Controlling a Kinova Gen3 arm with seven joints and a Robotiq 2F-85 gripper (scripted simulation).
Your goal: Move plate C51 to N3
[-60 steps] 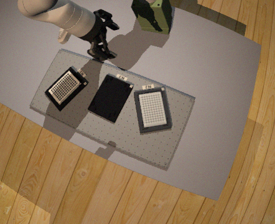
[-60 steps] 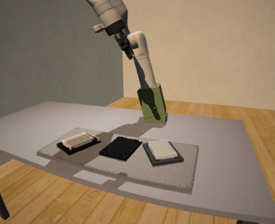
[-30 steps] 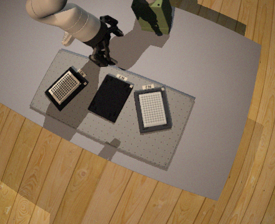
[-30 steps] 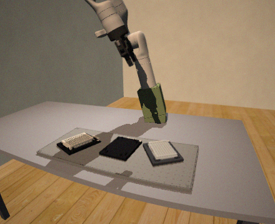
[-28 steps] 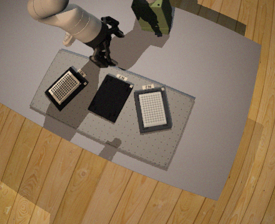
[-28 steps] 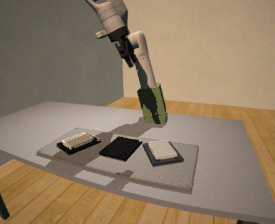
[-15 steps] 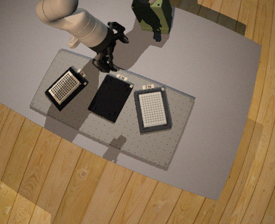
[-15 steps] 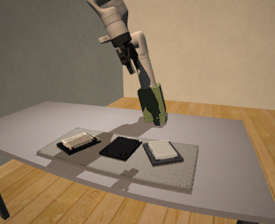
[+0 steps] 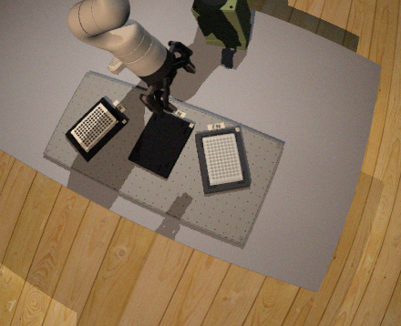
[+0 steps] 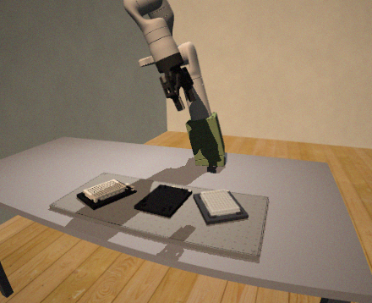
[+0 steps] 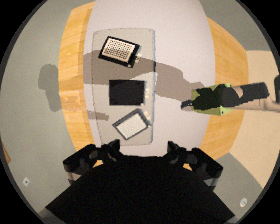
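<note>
My hand is 280 mm above the plate, 110 mm to the right of it and 20 mm short of it. Round my hand: plate nest N2: 290 mm below, 110 mm to the left, 20 mm ahead; landing nest N3: 290 mm below, 60 mm to the right, 50 mm ahead; A1 corner mark: 290 mm below, 30 mm behind, 10 mm to the right.
</note>
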